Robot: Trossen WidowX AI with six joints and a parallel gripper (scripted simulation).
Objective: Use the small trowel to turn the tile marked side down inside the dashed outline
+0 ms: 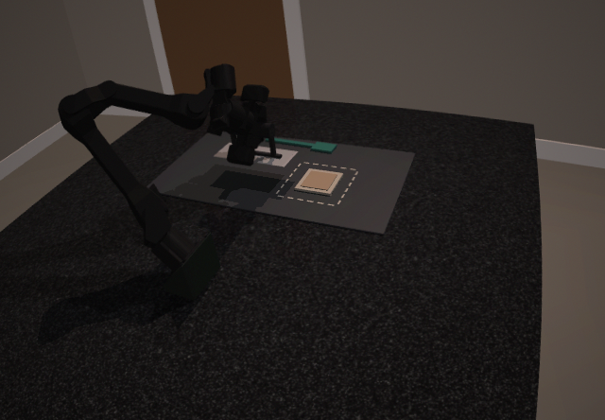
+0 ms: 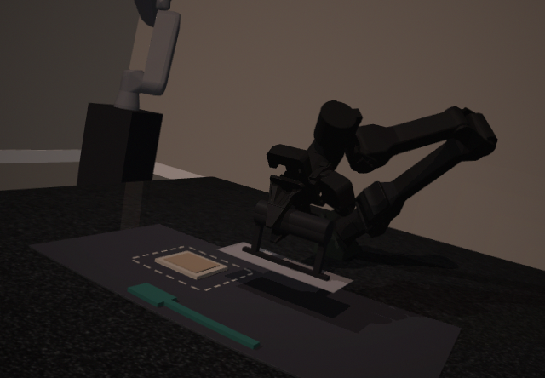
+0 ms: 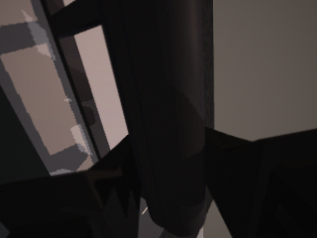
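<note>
My gripper tip is 2 cm to the left of the mat and 12 cm above it. The rest, counted from my gripper tip: cream tile: 5 cm behind, 14 cm to the right, 10 cm below; green trowel: 13 cm ahead, 6 cm to the right, 10 cm below.
</note>
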